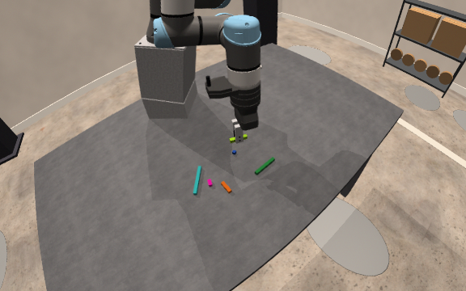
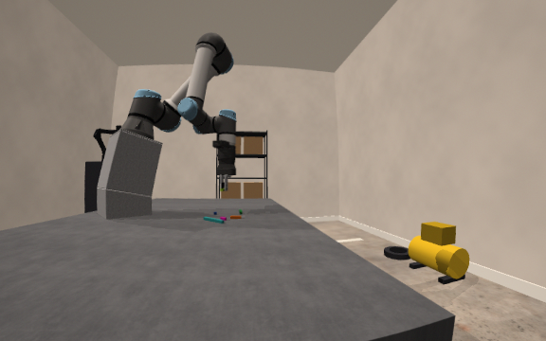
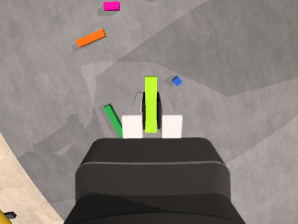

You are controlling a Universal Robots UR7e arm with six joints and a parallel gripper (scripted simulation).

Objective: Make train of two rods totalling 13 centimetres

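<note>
The small blue rod lies 11 cm below my hand and 4 cm behind it. Also, from my hand: lime rod (1 cm below); then green rod (11 cm below, 6 cm ahead, 5 cm to the left); then orange rod (11 cm below, 8 cm to the right, 7 cm ahead).
</note>
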